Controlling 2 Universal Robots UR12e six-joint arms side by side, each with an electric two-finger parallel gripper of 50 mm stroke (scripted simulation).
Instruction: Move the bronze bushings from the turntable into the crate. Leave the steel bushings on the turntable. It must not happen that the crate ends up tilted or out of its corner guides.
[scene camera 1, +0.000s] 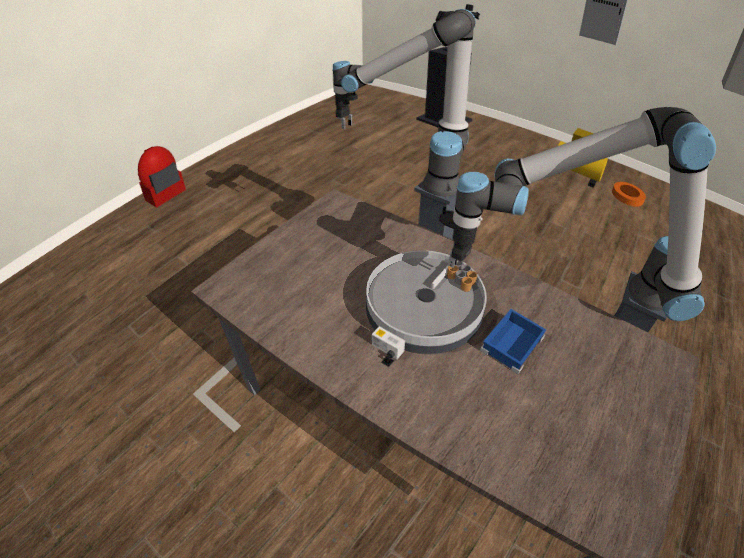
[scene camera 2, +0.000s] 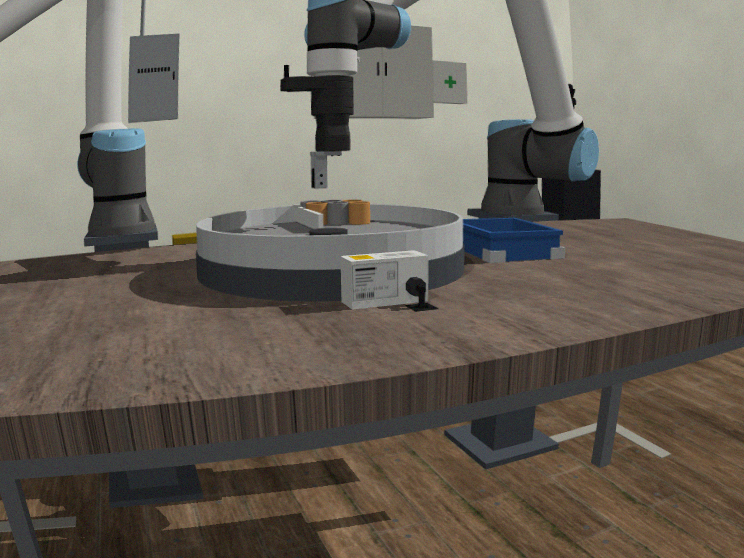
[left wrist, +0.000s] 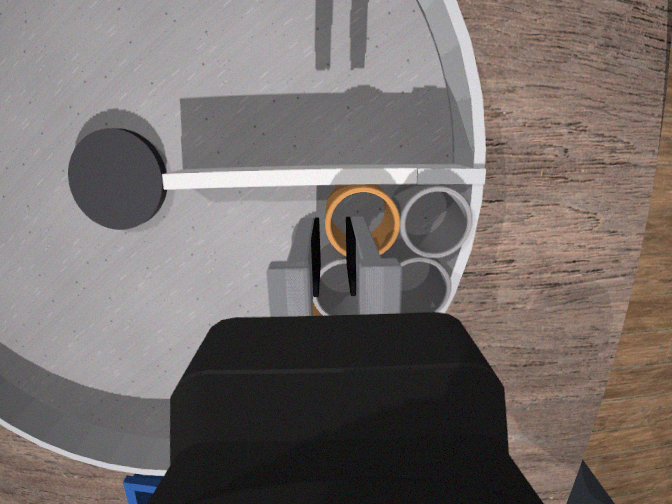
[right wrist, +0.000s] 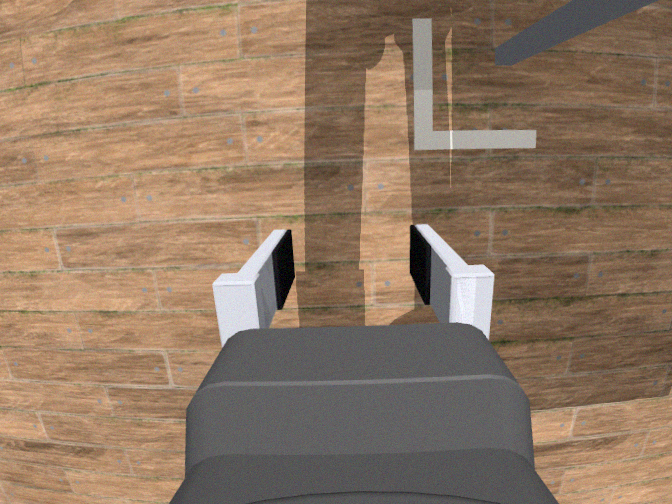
Labels:
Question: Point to a blue crate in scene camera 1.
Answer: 515, 334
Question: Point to my left gripper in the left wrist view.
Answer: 333, 241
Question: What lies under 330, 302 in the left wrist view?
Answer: A steel bushing.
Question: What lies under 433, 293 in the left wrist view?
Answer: A steel bushing.

